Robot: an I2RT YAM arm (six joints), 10 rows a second.
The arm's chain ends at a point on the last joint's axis. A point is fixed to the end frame.
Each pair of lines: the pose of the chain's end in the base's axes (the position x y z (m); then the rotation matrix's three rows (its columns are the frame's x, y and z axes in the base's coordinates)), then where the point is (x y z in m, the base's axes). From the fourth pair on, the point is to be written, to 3 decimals.
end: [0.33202 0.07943 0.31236], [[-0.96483 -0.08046 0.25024], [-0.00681 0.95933 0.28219], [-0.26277 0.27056 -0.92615]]
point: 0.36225 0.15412 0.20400
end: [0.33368 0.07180 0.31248], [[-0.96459 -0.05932 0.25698], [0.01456 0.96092 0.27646], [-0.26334 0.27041 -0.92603]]
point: 0.36562 0.14579 0.20413
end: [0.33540 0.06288 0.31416], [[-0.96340 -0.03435 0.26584], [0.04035 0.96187 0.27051], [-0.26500 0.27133 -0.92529]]
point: 0.36948 0.13611 0.20594
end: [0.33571 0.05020 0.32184], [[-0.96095 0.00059 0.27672], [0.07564 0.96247 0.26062], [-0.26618 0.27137 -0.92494]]
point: 0.373 0.122 0.214
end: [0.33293 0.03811 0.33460], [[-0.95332 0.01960 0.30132], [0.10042 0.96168 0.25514], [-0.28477 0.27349 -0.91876]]
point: 0.374 0.109 0.227
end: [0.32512 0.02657 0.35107], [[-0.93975 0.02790 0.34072], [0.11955 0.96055 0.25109], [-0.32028 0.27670 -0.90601]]
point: 0.371 0.097 0.246
